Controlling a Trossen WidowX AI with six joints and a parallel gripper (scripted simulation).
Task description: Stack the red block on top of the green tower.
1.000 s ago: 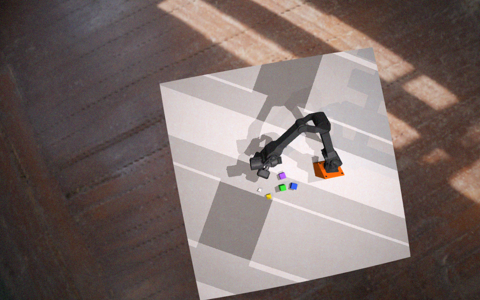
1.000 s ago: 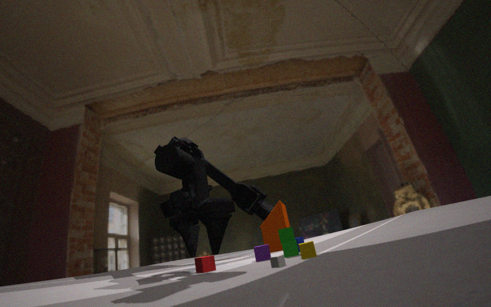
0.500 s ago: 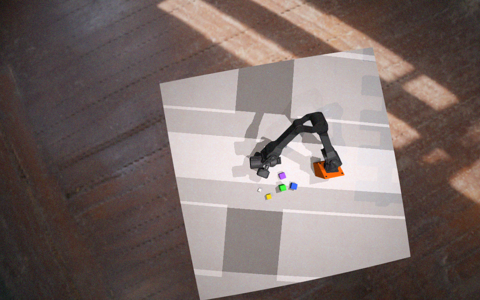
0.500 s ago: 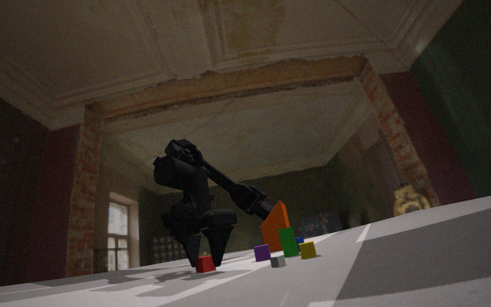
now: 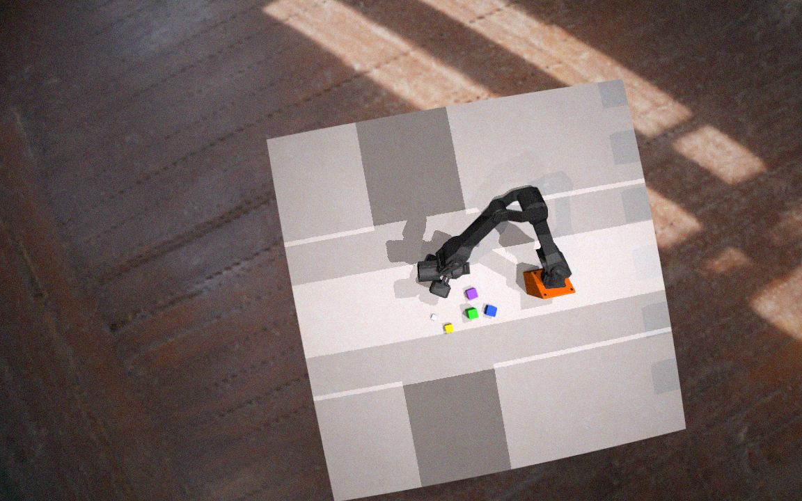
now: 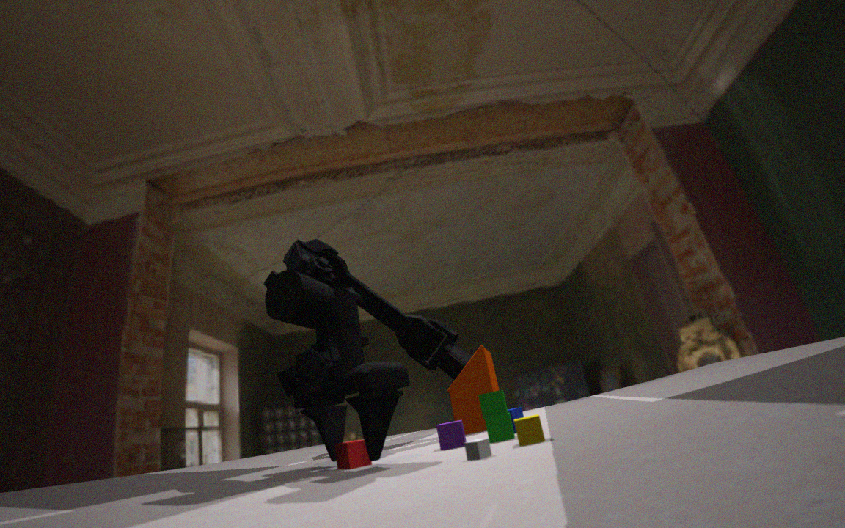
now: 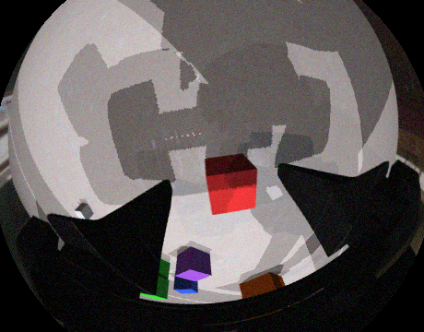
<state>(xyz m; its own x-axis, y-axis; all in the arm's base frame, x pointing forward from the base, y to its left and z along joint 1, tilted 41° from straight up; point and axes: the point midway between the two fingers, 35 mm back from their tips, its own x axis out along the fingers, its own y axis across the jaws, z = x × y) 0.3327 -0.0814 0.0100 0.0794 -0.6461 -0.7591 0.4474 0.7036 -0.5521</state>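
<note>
Now: the red block 1 cm above my gripper tip. The rest, counted from my gripper tip: purple block (8 cm behind, 10 cm to the left, 1 cm above); then yellow block (1 cm ahead, 21 cm to the left, 1 cm above); then blue block (14 cm behind, 16 cm to the left, 1 cm above).
</note>
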